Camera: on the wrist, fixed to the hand. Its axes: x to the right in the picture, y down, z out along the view.
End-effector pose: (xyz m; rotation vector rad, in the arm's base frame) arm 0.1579 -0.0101 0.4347 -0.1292 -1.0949 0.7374
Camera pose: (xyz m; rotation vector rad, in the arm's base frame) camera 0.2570 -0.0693 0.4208 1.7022 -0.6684 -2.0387
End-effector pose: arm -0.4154 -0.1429 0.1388 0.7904 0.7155 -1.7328
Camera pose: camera -0.4809 -0.0491 0.1179 1.0326 -0.3573 1.3634
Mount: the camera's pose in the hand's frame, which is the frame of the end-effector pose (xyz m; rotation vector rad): -0.0214 -0.0862 -0.0751 -0.1232 0.7865 3.0247
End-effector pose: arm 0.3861 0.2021 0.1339 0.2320 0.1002 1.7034
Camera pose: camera 0.4566 0.1987 0.0414 0.3767 -0.0789 -1.4606
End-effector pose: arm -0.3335 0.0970 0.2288 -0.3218 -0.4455 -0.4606
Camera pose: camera -0.3677 0.0019 0.1713 -0.5169 1.0631 2.3027
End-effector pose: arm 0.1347 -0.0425 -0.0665 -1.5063 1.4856 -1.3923
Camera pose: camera 0.0962 0.0131 0.0282 1.7057 1.6832 0.4298
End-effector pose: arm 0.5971 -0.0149 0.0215 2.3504 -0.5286 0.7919
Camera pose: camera 0.5962 0.1014 0.0208 0.7625 2.2170 -1.4109
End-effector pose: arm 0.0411 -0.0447 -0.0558 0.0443 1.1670 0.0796
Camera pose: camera -0.0329 -0.1329 -0.0722 -1.3949 -0.5453 -2.3700
